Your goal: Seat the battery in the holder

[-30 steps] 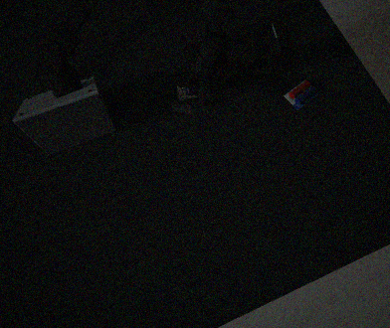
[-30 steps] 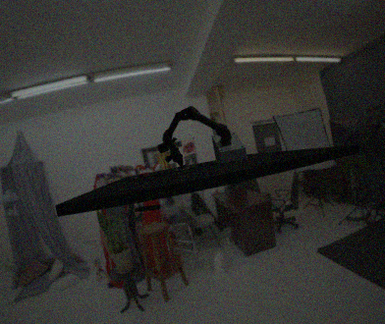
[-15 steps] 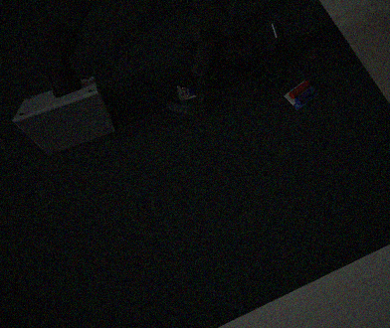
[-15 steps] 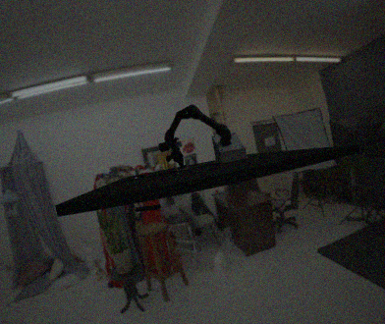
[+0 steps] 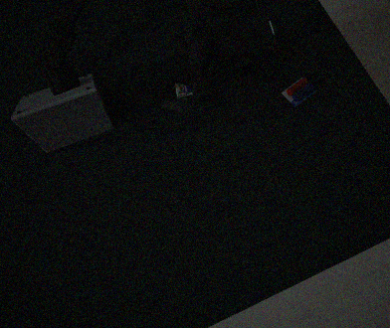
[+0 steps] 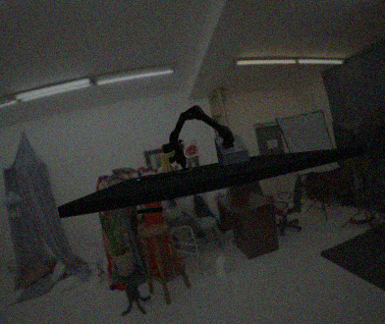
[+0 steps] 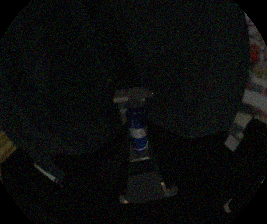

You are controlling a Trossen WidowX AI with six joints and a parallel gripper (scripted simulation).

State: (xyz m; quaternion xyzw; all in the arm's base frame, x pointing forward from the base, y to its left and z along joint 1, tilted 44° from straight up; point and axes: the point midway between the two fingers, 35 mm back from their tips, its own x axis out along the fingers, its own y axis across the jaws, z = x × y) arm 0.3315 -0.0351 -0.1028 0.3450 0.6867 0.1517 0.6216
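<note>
Right now my gripper tip is 10 mm below the battery. The rest, counted from my gripper tip: blister card: 270 mm ahead, 160 mm to the right.
</note>
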